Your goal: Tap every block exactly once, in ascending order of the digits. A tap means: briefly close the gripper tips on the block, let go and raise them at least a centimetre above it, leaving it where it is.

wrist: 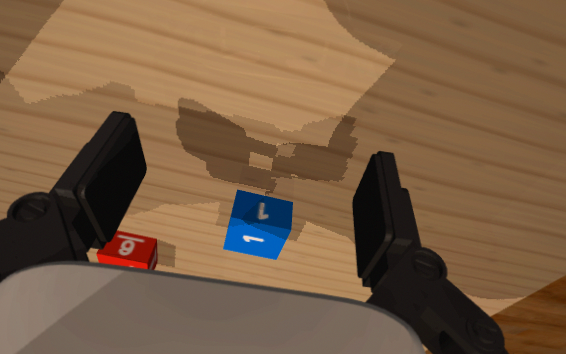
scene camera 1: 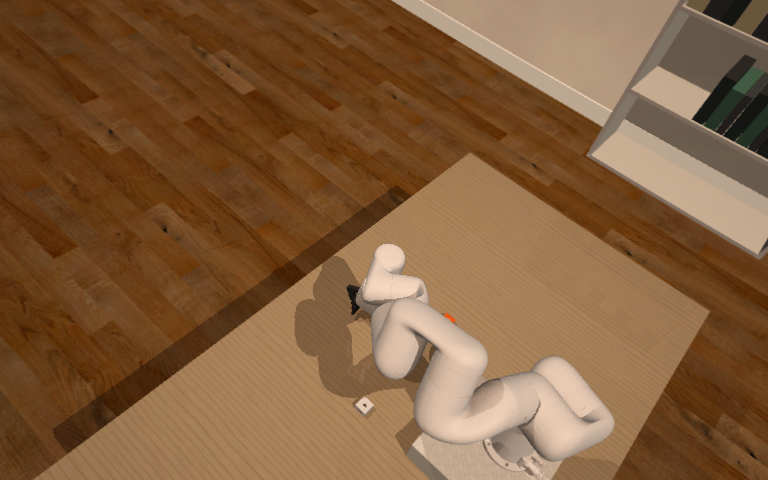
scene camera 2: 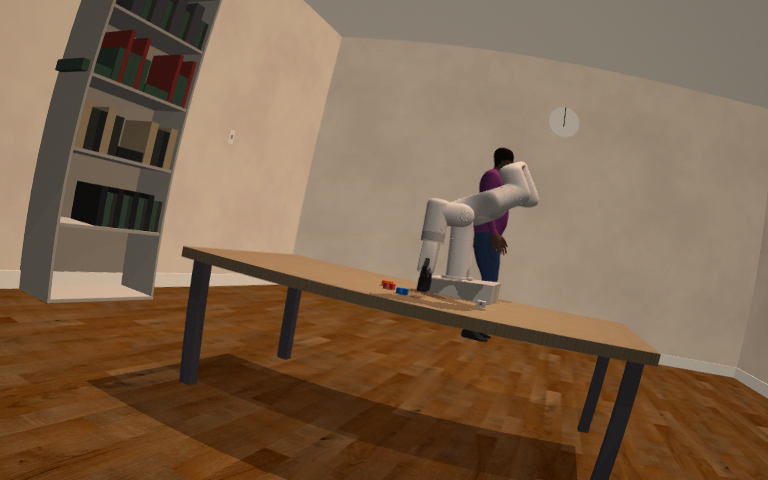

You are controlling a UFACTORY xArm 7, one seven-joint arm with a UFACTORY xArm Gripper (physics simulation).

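Note:
My gripper (scene camera 1: pixel 352 299) (scene camera 2: pixel 423 283) (wrist: pixel 252 158) is open and empty, raised above the table. A blue block (scene camera 2: pixel 402 290) (wrist: pixel 261 220) marked 1 lies on the table; in the wrist view it shows between the two fingers, nearer their bases than their tips. A red block (scene camera 2: pixel 388 286) (wrist: pixel 127 250) with an underlined digit, 6 or 9, lies by the left finger's base in the wrist view, partly hidden by the gripper housing. An orange block (scene camera 1: pixel 448 318) (scene camera 2: pixel 387 282) is partly hidden by the arm in scene camera 1. A white block (scene camera 1: pixel 364 405) (scene camera 2: pixel 480 303) lies apart from the others.
The wooden table (scene camera 1: pixel 526 237) (scene camera 2: pixel 271 268) carries the arm's pale base (scene camera 1: pixel 447 461) (scene camera 2: pixel 467 290), near the white block. The arm (scene camera 1: pixel 447 339) (scene camera 2: pixel 487 206) reaches over the table. A bookshelf (scene camera 2: pixel 48 186) and a person (scene camera 2: pixel 489 226) are beyond the table.

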